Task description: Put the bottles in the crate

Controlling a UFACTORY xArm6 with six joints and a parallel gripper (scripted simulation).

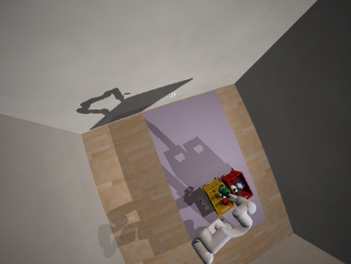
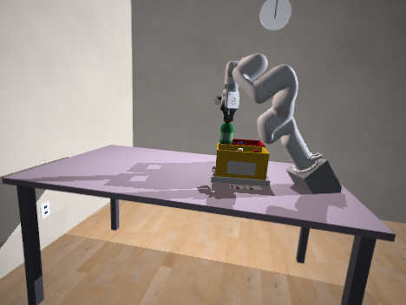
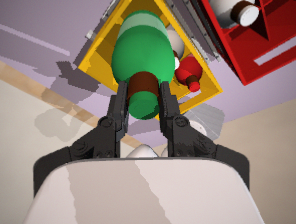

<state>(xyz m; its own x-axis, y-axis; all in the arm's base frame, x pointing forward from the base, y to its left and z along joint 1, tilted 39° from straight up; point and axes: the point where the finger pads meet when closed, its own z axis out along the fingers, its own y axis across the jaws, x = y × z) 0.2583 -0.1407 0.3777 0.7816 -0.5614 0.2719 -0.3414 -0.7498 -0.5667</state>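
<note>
My gripper is now 7 cm above the green-label bottle. The rest, counted from my hand: red crate: 3 cm behind, 21 cm to the right, 25 cm below; then white bottle: 8 cm behind, 3 cm to the right, 25 cm below; then yellow crate: 9 cm behind, 1 cm to the left, 25 cm below.
</note>
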